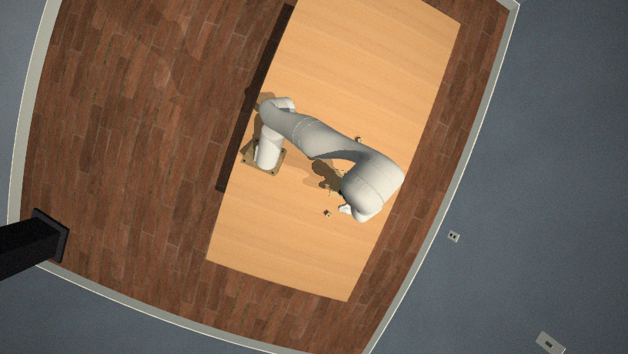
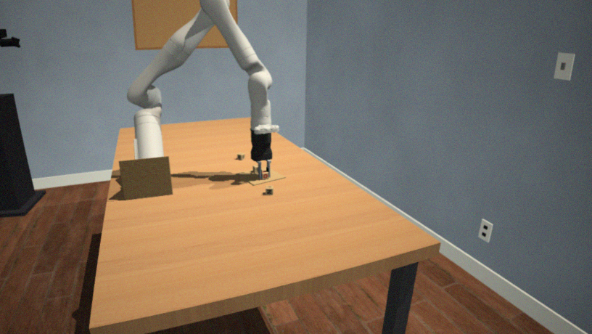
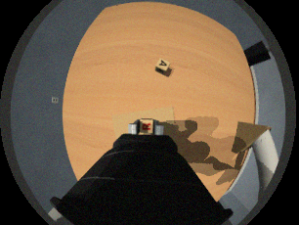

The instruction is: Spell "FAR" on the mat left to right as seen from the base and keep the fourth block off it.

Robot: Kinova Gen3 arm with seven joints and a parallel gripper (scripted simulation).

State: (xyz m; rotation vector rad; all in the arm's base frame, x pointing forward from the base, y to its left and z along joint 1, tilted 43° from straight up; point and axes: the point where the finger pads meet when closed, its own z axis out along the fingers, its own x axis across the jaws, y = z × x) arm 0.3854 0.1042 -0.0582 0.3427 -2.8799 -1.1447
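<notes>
The tan mat lies 10 mm behind my hand, 40 mm to the left of it and 20 mm below it.
</notes>
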